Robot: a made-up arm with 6 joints.
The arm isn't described. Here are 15 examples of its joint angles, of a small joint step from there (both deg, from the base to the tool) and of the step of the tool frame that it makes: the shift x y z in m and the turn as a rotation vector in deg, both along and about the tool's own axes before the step.
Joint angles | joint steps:
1: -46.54 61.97 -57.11 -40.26 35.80 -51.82 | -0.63 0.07 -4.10 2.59 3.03 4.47
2: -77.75 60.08 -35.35 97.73 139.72 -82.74 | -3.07 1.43 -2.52 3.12 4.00 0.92
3: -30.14 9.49 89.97 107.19 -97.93 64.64 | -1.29 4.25 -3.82 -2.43 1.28 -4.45
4: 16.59 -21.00 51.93 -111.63 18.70 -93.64 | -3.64 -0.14 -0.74 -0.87 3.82 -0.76
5: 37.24 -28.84 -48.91 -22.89 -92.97 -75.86 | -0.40 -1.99 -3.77 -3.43 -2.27 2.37
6: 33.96 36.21 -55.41 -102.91 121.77 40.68 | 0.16 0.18 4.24 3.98 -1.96 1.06
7: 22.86 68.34 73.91 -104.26 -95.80 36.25 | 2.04 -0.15 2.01 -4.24 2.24 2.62
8: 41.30 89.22 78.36 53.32 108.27 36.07 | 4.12 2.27 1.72 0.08 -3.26 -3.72
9: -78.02 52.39 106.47 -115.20 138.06 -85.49 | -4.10 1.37 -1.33 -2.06 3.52 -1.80
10: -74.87 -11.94 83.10 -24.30 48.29 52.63 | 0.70 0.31 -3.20 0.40 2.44 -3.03
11: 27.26 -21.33 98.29 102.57 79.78 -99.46 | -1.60 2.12 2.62 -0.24 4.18 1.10
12: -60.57 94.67 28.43 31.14 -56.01 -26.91 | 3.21 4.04 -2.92 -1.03 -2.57 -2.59
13: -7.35 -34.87 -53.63 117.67 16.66 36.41 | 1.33 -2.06 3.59 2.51 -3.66 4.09
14: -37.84 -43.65 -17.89 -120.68 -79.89 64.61 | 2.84 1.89 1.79 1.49 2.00 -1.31
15: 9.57 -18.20 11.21 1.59 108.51 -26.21 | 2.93 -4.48 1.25 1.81 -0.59 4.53
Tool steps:
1: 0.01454 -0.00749 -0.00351 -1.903 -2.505 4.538
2: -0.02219 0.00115 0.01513 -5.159 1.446 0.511
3: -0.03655 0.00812 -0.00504 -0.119 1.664 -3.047
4: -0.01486 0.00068 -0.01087 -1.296 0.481 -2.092
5: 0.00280 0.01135 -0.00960 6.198 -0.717 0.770
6: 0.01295 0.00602 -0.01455 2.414 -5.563 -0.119
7: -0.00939 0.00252 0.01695 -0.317 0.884 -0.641
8: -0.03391 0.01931 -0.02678 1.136 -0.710 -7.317
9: -0.02274 -0.02098 0.01923 -5.218 1.204 1.279
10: -0.00533 -0.00286 0.00463 -1.852 0.975 -2.368
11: 0.02559 0.00315 -0.00985 -3.057 -5.276 0.264
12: 0.03460 0.01071 -0.01435 2.471 -5.220 0.816
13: -0.00120 -0.01081 -0.00183 -5.387 0.057 5.673
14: -0.01108 -0.00997 -0.00047 1.969 1.610 -3.002
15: 0.02910 0.01015 -0.04105 4.603 -1.068 5.248
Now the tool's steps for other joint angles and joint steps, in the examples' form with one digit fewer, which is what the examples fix.
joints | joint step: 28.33 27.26 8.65 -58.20 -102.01 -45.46 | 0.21 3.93 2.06 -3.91 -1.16 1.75
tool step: -0.0024 -0.0039 -0.0185 -3.59 1.54 -2.08
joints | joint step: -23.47 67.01 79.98 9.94 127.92 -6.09 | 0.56 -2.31 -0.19 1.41 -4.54 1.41
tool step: 0.0244 0.0085 -0.0074 1.46 -5.25 2.58
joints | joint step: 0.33 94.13 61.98 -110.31 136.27 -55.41 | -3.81 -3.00 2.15 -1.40 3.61 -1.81
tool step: 0.0235 -0.0385 -0.0009 -5.06 -0.50 3.73
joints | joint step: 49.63 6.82 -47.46 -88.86 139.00 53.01 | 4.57 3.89 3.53 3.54 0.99 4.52
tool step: -0.0049 -0.0054 0.0066 2.68 2.44 4.91
